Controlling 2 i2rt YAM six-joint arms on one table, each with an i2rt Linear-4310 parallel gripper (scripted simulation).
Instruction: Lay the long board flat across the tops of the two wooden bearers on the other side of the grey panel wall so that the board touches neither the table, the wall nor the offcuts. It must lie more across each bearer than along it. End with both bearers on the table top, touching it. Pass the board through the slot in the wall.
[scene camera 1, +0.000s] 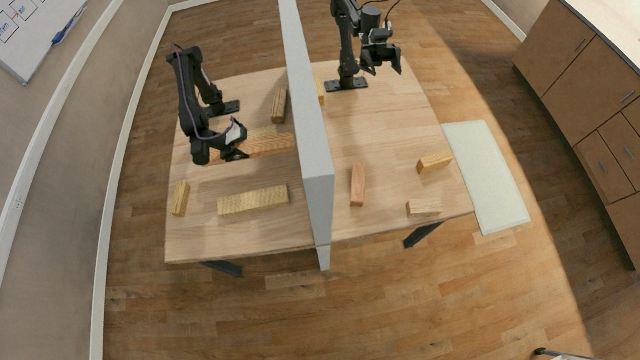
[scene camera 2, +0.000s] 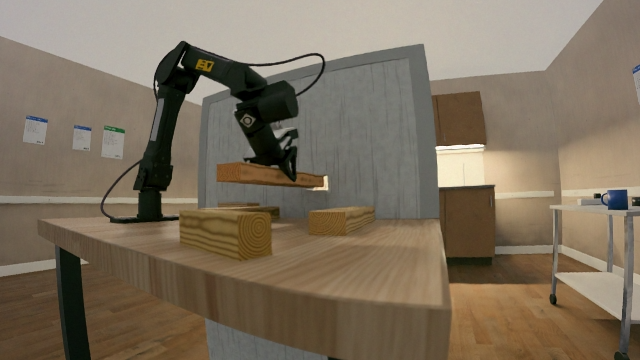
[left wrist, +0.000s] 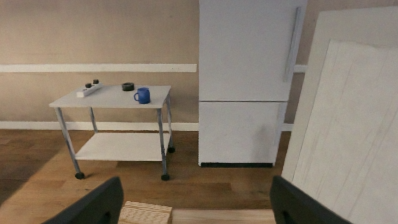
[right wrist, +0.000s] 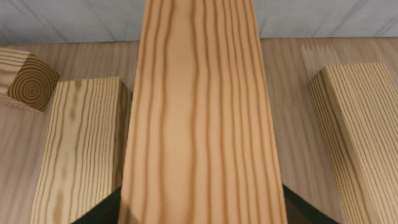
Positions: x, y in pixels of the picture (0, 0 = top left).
Labels:
long board: scene camera 1; scene camera 2 237, 172; right wrist; not seen in the left wrist view (out of frame)
same spot on long board: (right wrist: 201, 136) = (scene camera 1: 252, 145)

